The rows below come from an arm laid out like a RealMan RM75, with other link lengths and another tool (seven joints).
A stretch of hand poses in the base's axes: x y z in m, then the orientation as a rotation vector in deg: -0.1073 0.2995 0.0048 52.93 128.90 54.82; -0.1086 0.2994 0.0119 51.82 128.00 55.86; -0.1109 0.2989 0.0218 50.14 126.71 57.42; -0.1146 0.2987 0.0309 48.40 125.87 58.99; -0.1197 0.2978 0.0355 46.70 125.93 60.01; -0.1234 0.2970 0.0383 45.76 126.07 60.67; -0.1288 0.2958 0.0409 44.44 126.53 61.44; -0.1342 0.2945 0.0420 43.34 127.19 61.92; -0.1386 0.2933 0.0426 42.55 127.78 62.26; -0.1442 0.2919 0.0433 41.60 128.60 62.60; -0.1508 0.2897 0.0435 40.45 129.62 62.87; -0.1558 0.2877 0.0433 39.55 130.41 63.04; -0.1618 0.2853 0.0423 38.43 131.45 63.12
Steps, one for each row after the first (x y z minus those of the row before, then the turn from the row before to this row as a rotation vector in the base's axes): -0.0013 -0.0001 0.0071 0.44 -1.27 0.43; -0.0023 -0.0005 0.0099 0.67 -1.85 0.70; -0.0037 -0.0002 0.0091 0.66 -1.50 0.98; -0.0051 -0.0009 0.0046 0.23 -0.77 1.24; -0.0037 -0.0008 0.0028 0.19 -0.33 0.78; -0.0054 -0.0012 0.0026 0.13 -0.25 1.17; -0.0054 -0.0013 0.0011 -0.03 0.01 1.06; -0.0044 -0.0012 0.0006 -0.03 0.10 0.82; -0.0056 -0.0014 0.0007 -0.10 0.21 1.01; -0.0066 -0.0022 0.0002 -0.21 0.27 1.19; -0.0050 -0.0020 -0.0002 -0.19 0.21 0.91; -0.0060 -0.0024 -0.0010 -0.33 0.30 1.12
